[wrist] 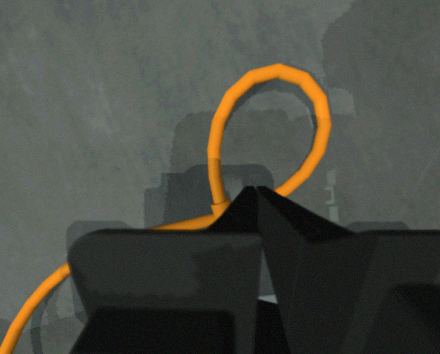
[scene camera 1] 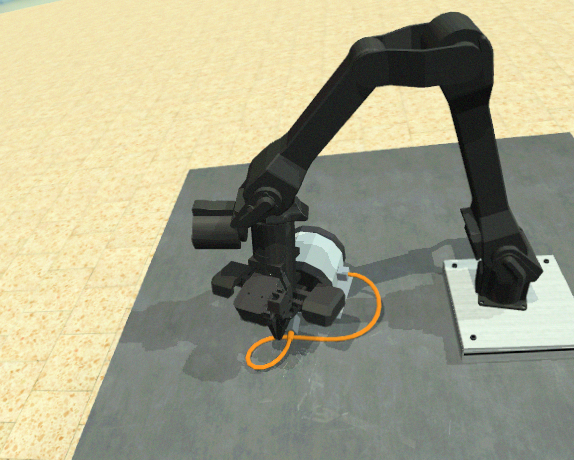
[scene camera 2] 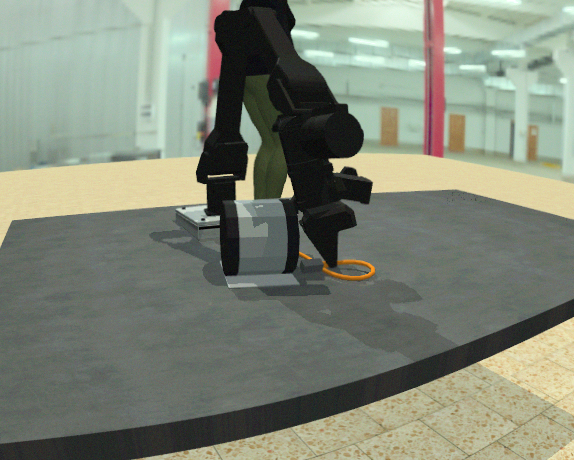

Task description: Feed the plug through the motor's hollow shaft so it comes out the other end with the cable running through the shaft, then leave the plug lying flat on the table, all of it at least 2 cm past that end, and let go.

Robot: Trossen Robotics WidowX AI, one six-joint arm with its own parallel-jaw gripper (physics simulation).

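Frame: origin at the arm's base, x right, y ahead, z up, level; metres.
Seen in the pictures: gripper, fingertip midpoint: (wrist: 254,195) (scene camera 1: 279,338) (scene camera 2: 333,266); arm's base at its link origin: (scene camera 1: 501,291).
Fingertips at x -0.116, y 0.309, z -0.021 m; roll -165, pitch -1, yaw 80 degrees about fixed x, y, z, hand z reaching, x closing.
Pixels of each thing's top centre, then the offset from my fingertips to it. "pt": a spot on its surface instead. Level surfaces: height alone.
- light grey motor at its top centre: (scene camera 2: 257,201) (scene camera 1: 304,246) dx +0.105, dy -0.025, dz +0.092 m
- motor's side block at a spot on its surface: (scene camera 1: 343,273) pt dx +0.096, dy -0.083, dz +0.050 m
- small grey plug at its top centre: (scene camera 2: 311,259) (scene camera 1: 291,321) dx +0.028, dy -0.013, dz +0.009 m
- dark table at its surface level: dz -0.010 m
The light grey motor (scene camera 1: 320,250) (scene camera 2: 262,237) with black ends lies on its side on its foot plate; the arm partly hides it in scene camera 1. The orange cable (scene camera 1: 379,302) (scene camera 2: 374,270) (wrist: 325,120) runs from the motor's side block (scene camera 1: 343,273) around to a loop. The small grey plug (scene camera 1: 295,324) (scene camera 2: 311,265) lies on the table outside the motor, near its end; the fingers hide it in the wrist view, where its orange collar (wrist: 220,206) shows. My gripper (scene camera 1: 279,337) (scene camera 2: 333,265) (wrist: 254,195) is shut and empty, tips low beside the collar and the cable crossing.
The arm's silver base plate (scene camera 1: 465,320) (scene camera 2: 186,220) stands on the dark table (scene camera 1: 350,410) (scene camera 2: 125,350), right of the motor in scene camera 1. The cable curves between the motor and the base plate. A person's green-clad legs (scene camera 2: 267,150) show behind the arm.
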